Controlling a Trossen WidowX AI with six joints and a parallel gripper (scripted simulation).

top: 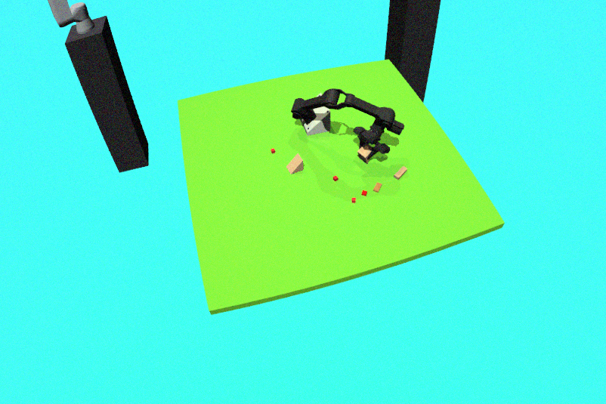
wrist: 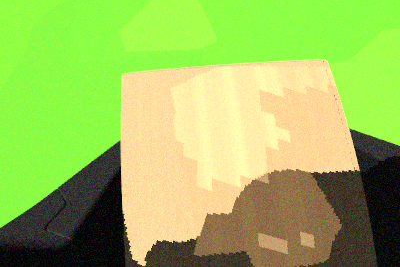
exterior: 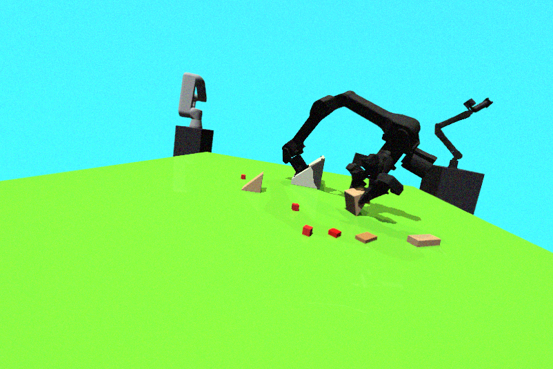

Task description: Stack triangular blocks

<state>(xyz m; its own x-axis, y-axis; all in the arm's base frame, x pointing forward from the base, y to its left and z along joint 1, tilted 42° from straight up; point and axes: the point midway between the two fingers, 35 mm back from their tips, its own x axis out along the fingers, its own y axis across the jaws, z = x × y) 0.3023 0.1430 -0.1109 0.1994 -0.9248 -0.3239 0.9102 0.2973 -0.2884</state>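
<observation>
The triangular block lies 10 mm above my gripper tip. Also, from my gripper tip: tiny orange block (160 mm behind, 80 mm to the left, 30 mm below).
</observation>
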